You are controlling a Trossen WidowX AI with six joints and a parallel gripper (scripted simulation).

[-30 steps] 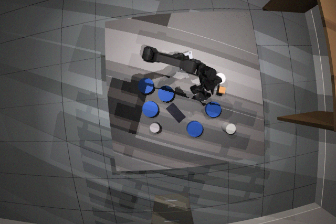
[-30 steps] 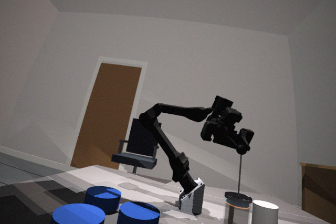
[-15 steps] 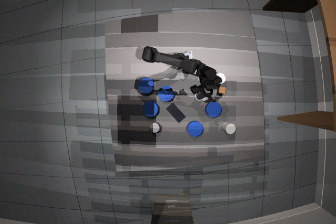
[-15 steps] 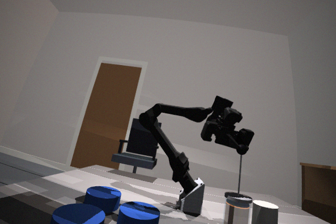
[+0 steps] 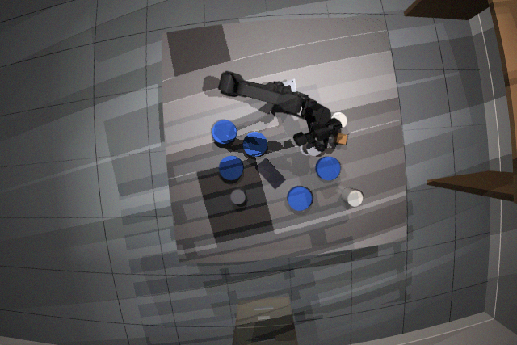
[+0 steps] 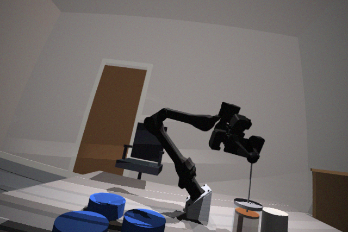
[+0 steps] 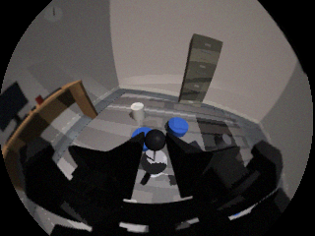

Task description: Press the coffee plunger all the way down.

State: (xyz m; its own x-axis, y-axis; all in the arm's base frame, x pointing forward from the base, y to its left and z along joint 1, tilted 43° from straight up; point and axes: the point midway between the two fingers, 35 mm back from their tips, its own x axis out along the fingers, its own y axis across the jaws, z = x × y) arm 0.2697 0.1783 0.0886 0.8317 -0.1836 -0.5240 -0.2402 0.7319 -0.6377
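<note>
The coffee press lies 13 cm below my gripper tip and 3 cm behind it. Also, from my gripper tip: dark flat box: 26 cm below, 21 cm to the right, 9 cm ahead; then orange cube: 24 cm below, 17 cm to the left, 3 cm behind.
</note>
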